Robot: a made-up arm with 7 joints.
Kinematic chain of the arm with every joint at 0, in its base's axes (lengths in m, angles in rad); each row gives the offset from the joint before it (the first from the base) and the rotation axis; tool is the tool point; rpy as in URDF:
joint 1: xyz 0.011 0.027 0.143 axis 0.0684 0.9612 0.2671
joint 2: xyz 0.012 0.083 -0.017 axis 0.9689 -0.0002 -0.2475
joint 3: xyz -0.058 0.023 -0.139 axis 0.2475 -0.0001 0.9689
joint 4: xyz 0.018 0.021 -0.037 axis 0.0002 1 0
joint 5: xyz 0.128 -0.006 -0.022 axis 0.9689 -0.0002 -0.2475
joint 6: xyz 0.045 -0.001 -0.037 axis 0.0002 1 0
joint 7: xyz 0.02 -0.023 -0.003 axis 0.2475 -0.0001 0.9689
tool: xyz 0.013 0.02 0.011 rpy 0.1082 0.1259 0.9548
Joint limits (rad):
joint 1: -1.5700..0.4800
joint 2: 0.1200..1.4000
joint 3: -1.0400..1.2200
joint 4: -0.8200..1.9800
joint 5: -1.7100..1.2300
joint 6: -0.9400..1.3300
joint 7: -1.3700..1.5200
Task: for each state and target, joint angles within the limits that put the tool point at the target. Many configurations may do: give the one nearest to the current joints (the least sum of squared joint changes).
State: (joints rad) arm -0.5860 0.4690 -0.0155 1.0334 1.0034 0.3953 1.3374
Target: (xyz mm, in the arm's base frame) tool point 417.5 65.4 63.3
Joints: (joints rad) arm -1.3772 0.1200 -0.2484 1.2160 0.9845 0.5936 0.9352
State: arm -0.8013 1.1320 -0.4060 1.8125 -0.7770 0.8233 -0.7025
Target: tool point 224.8 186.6 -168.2
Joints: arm -1.0139 0.3593 0.2725 1.9800 -0.3770 1.3300 -0.5713
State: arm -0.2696 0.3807 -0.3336 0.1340 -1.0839 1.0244 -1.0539
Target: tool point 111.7 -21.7 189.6
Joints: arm -1.0158 0.1200 -0.5863 -0.7696 -1.3112 0.9219 -1.1580
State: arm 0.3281 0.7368 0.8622 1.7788 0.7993 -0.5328 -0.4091
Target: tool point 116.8 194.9 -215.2
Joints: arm -0.5641 0.3019 0.9766 1.9800 0.8367 -0.7896 -0.4069
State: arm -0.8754 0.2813 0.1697 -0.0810 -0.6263 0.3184 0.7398
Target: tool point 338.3 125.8 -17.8
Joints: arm -0.7255 0.1200 0.0718 0.4576 -0.6023 0.3998 0.6422
